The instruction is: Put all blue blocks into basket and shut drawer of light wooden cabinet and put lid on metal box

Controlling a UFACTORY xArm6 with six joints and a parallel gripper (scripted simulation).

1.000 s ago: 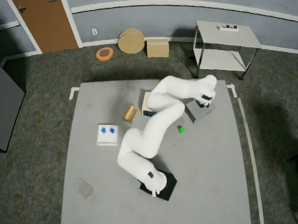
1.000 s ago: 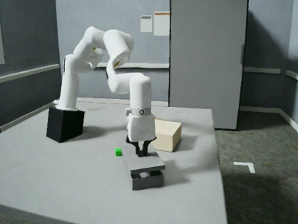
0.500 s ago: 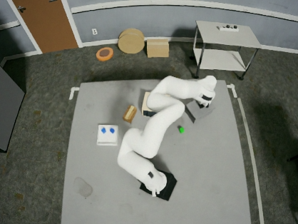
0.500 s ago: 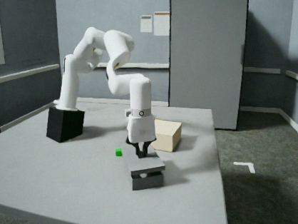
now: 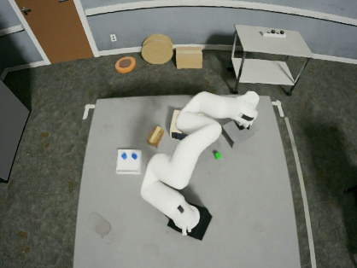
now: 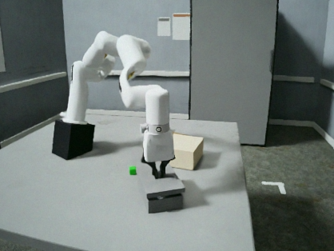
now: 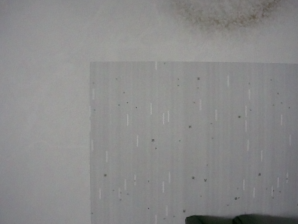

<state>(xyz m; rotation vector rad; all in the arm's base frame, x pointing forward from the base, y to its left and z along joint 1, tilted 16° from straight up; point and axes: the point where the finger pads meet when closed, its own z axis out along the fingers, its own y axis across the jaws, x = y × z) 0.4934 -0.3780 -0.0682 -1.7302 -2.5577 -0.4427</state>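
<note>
Right now the metal box is 80 mm below my hand. Also, from my hand: lid: 30 mm below; then light wooden cabinet: 320 mm to the left, 60 mm below, 60 mm ahead; then green block: 160 mm to the left, 140 mm behind, 90 mm below.
</note>
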